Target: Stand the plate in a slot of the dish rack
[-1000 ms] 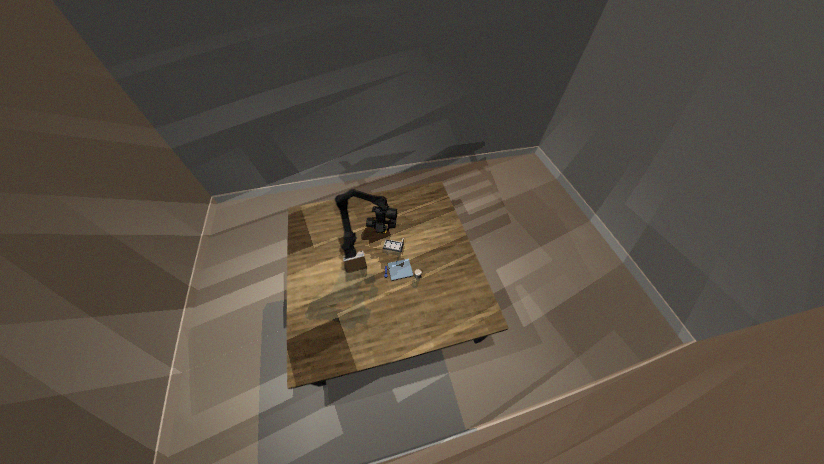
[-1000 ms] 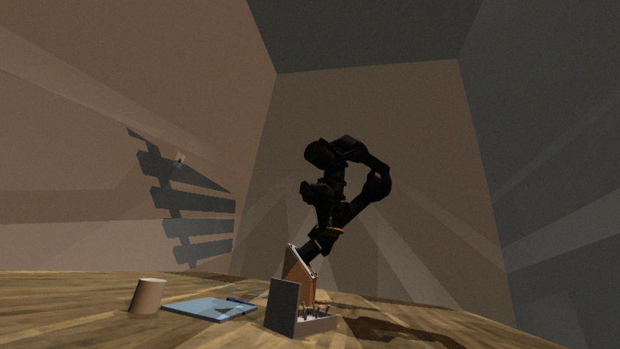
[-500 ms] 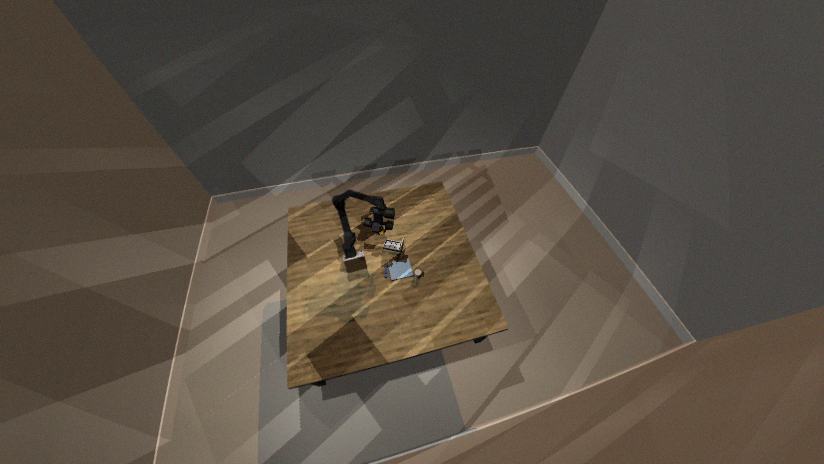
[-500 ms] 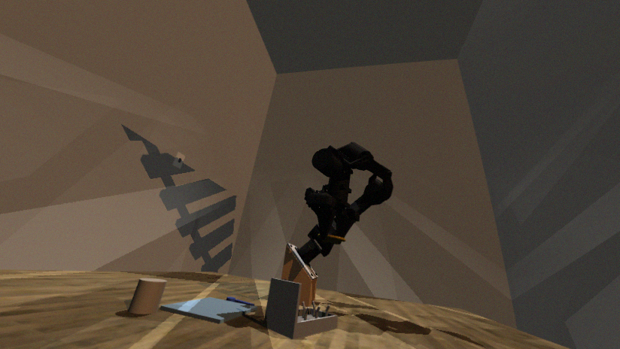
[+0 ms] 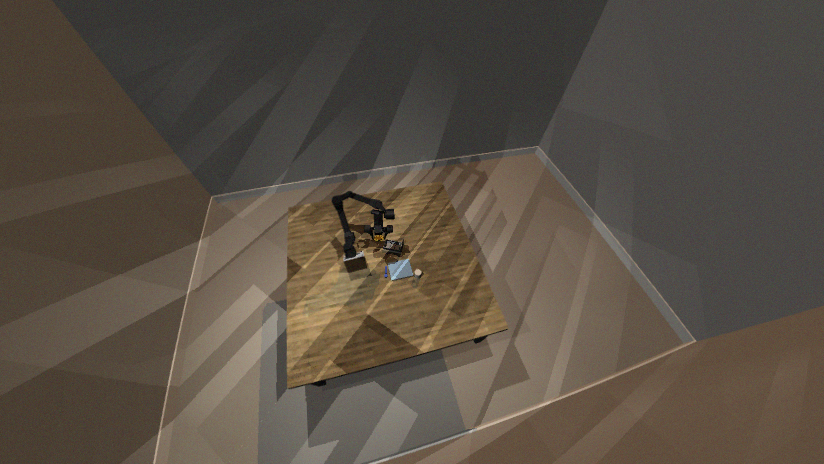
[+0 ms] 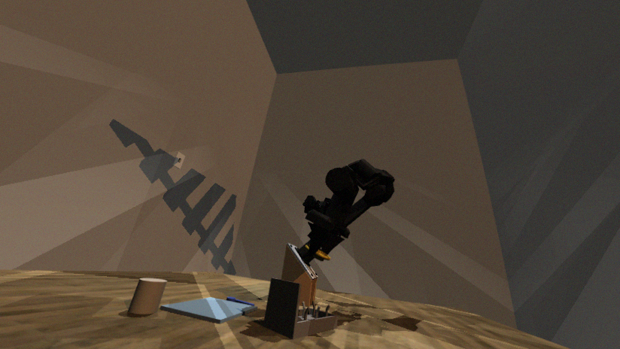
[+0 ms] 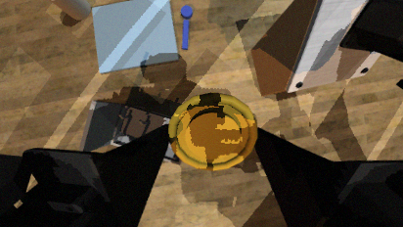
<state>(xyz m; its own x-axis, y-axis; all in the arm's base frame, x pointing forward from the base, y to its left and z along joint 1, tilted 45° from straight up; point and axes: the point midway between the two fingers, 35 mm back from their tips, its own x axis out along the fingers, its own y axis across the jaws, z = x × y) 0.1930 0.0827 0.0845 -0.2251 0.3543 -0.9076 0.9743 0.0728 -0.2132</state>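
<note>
My gripper tip is now 11 cm above the dish rack, 10 cm short of it and 2 cm to the right of it. The rest, counted from my gripper tip: blue pen (19 cm to the right, 13 cm below, 2 cm ahead); yellow plate (1 cm above); light blue mat (17 cm to the right, 13 cm below, 12 cm ahead).
</note>
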